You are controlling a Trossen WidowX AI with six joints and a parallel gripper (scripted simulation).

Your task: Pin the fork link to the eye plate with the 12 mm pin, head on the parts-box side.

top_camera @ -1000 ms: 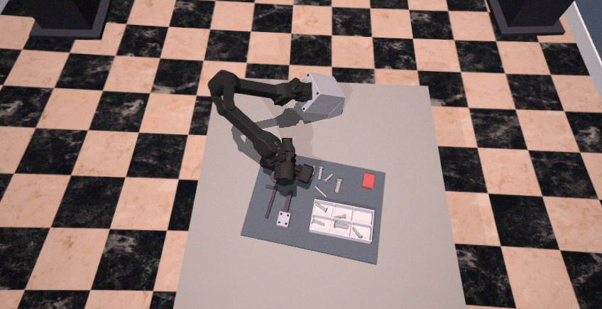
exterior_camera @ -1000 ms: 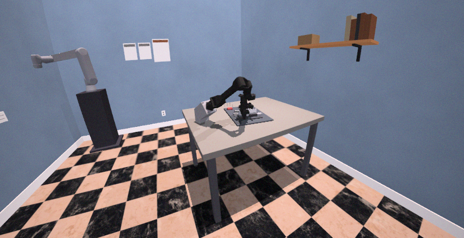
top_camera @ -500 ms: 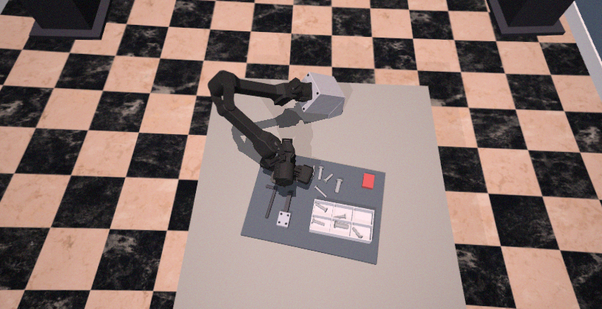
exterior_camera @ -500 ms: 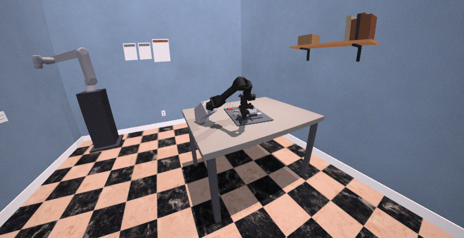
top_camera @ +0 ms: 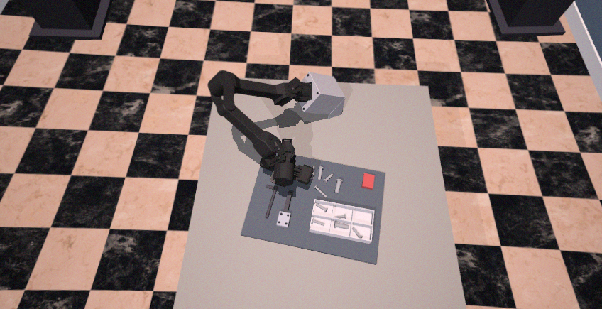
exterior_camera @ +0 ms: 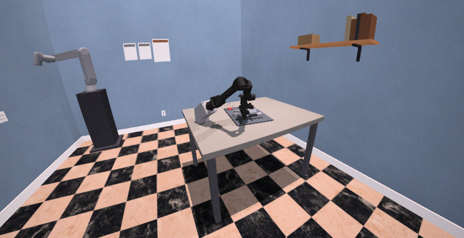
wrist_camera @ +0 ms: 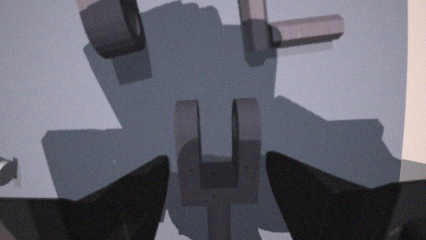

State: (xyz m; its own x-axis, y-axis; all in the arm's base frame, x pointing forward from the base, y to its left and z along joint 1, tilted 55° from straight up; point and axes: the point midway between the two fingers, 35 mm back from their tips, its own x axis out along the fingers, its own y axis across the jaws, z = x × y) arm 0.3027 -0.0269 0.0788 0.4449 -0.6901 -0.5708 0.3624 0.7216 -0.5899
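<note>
My hand is 30 mm above the dark fork link. Round my hand: dark l-shaped bar: 70 mm ahead, 60 mm to the right, 30 mm below; then pin: 120 mm to the left, 60 mm ahead, 30 mm below; then eye plate: 90 mm ahead, 30 mm below, 10 mm to the left.
</note>
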